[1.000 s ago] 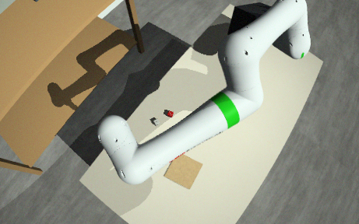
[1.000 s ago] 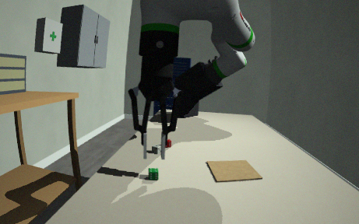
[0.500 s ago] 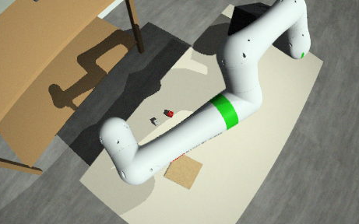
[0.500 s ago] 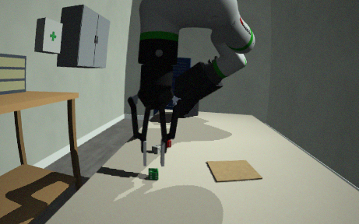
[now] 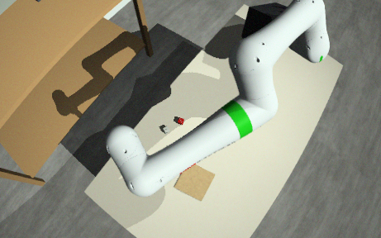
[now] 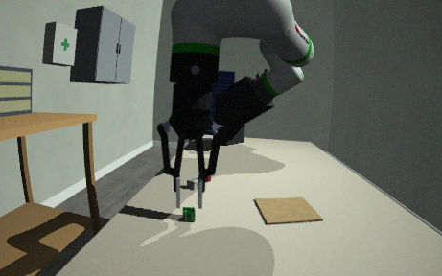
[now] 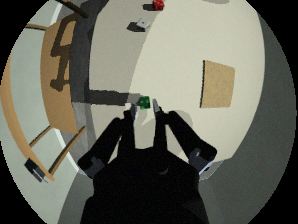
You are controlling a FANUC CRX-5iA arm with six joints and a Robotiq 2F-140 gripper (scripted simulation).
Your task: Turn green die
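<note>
The green die lies 5 cm below my hand. From my hand the other things lie so: red die (27 cm behind, 5 cm below, 4 cm to the right); then mat (21 cm to the left, 12 cm behind, 6 cm below); then grey die (19 cm behind, 6 cm to the right, 5 cm below).
</note>
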